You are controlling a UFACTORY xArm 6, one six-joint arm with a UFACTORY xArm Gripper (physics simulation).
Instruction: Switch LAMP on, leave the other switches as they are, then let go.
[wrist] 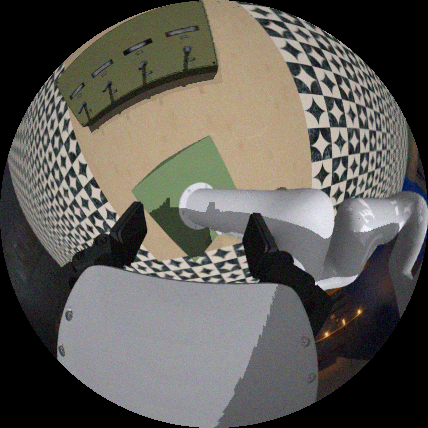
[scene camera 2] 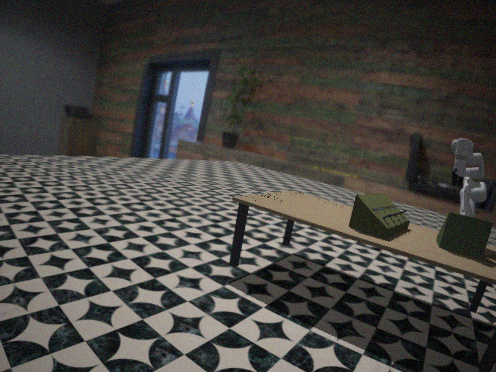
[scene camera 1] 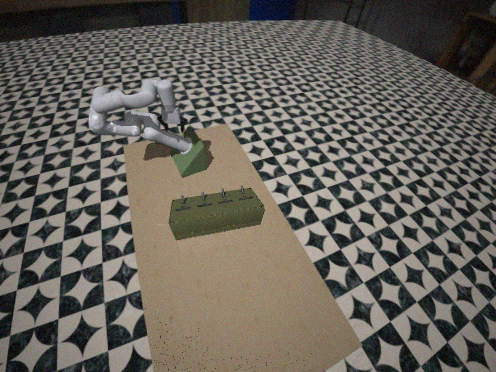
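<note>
An olive green switch box (scene camera 1: 216,220) (scene camera 2: 371,220) (wrist: 150,30) with a sloped face stands on the table. A row of toggle switches with small levers runs along it, with dark label plates beside them; the lettering is too small to read, so I cannot tell which switch is LAMP. In the wrist view the levers include an end one (wrist: 187,54), a middle one (wrist: 144,69) and the opposite end one (wrist: 85,110). My gripper (wrist: 194,221) is open, with nothing between its fingers. It hangs high near the arm's base, well apart from the switch box.
The arm stands on a green block (scene camera 1: 192,162) (scene camera 2: 462,237) (wrist: 175,167) at one end of the tan table (scene camera 1: 225,290) (scene camera 2: 305,212) (wrist: 260,125). The arm's lower links pass close beside the gripper. Beyond the table edges lies a patterned floor (scene camera 1: 350,200).
</note>
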